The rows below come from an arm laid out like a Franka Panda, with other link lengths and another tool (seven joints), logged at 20 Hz.
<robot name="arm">
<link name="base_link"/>
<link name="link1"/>
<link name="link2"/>
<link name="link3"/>
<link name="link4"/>
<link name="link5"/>
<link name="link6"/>
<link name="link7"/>
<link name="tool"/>
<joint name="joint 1" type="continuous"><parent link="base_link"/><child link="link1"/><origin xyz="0.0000 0.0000 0.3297" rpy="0.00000 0.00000 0.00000"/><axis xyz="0 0 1"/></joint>
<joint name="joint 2" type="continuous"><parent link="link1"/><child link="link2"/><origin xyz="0.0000 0.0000 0.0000" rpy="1.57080 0.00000 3.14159"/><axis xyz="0 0 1"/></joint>
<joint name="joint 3" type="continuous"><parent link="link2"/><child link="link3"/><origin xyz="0.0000 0.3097 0.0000" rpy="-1.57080 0.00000 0.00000"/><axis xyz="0 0 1"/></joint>
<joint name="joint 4" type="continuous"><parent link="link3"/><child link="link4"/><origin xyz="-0.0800 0.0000 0.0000" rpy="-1.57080 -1.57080 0.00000"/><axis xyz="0 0 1"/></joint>
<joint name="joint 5" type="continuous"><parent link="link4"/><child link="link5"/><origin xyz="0.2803 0.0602 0.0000" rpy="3.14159 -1.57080 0.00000"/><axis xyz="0 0 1"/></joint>
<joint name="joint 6" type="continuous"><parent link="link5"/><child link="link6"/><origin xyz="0.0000 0.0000 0.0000" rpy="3.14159 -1.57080 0.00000"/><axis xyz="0 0 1"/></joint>
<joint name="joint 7" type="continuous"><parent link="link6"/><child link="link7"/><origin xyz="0.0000 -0.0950 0.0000" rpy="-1.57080 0.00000 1.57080"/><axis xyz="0 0 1"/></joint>
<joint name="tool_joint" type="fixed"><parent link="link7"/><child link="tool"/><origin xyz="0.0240 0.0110 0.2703" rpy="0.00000 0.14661 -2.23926"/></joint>
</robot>
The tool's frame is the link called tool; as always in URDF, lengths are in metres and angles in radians. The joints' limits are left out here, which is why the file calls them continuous.
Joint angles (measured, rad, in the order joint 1, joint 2, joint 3, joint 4, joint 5, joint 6, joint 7), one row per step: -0.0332 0.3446 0.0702 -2.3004 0.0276 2.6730 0.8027; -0.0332 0.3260 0.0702 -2.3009 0.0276 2.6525 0.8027; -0.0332 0.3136 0.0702 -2.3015 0.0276 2.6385 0.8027; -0.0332 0.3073 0.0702 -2.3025 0.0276 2.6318 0.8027; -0.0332 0.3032 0.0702 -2.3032 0.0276 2.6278 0.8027; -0.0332 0.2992 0.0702 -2.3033 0.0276 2.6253 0.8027; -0.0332 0.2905 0.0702 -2.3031 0.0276 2.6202 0.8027; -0.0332 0.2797 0.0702 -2.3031 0.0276 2.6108 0.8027; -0.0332 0.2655 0.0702 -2.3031 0.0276 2.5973 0.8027; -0.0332 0.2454 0.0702 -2.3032 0.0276 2.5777 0.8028; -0.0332 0.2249 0.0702 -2.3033 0.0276 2.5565 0.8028; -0.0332 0.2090 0.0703 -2.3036 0.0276 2.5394 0.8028; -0.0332 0.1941 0.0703 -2.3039 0.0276 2.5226 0.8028; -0.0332 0.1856 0.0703 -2.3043 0.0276 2.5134 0.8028; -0.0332 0.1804 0.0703 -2.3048 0.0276 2.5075 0.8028; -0.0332 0.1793 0.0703 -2.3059 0.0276 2.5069 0.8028
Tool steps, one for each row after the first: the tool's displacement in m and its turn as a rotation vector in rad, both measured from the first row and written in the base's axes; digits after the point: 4 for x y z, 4 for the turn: -0.0017 -0.0001 0.0064 -0.0008 0.0024 0.0008; -0.0031 -0.0002 0.0106 -0.0014 0.0046 0.0013; -0.0041 -0.0002 0.0126 -0.0017 0.0060 0.0015; -0.0047 -0.0003 0.0139 -0.0019 0.0066 0.0017; -0.0046 -0.0003 0.0154 -0.0021 0.0052 0.0018; -0.0041 -0.0004 0.0190 -0.0024 0.0014 0.0019; -0.0044 -0.0004 0.0230 -0.0029 0.0000 0.0023; -0.0053 -0.0005 0.0281 -0.0035 -0.0007 0.0027; -0.0068 -0.0006 0.0354 -0.0044 -0.0011 0.0033; -0.0088 -0.0008 0.0426 -0.0053 -0.0003 0.0039; -0.0108 -0.0008 0.0480 -0.0060 0.0012 0.0046; -0.0129 -0.0009 0.0530 -0.0068 0.0034 0.0051; -0.0142 -0.0010 0.0558 -0.0072 0.0045 0.0054; -0.0151 -0.0010 0.0574 -0.0075 0.0057 0.0056; -0.0156 -0.0011 0.0575 -0.0076 0.0063 0.0056
